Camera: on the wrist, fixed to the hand. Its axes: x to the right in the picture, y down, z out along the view.
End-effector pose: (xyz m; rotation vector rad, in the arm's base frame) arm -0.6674 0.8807 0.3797 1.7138 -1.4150 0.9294
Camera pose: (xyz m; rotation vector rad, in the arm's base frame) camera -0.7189 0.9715 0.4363 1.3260 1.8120 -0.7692
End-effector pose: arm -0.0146 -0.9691 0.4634 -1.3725 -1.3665 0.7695
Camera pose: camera 0.1026 -0.9869 0.4555 1.4529 -1.3147 -1.3756
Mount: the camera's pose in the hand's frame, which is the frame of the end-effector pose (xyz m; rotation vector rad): -0.0006 0.0425 -0.1109 -0.0833 -0.2263 3.0959
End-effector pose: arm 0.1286 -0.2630 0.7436 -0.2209 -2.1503 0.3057
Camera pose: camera 0.2226 -0.2078 0.7907 2.4737 -0.1036 -1.2564
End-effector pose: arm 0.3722 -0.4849 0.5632 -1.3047 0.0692 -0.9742
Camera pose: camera 0.3348 -0.5726 0.4924 -0.0744 1.3529 1.7922
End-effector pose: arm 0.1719 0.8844 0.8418 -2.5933 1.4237 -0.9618
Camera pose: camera 0.0809 0.8887 0.9180 1.0992 2.2252 0.2175
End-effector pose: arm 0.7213 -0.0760 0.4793 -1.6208 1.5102 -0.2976
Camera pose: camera 0.6157 -0.1175 0.5143 1.6431 1.8121 1.4277
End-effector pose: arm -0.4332 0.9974 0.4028 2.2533 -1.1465 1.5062
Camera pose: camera -0.5402 1.0294 0.4431 0.8129 1.8930 -0.1015
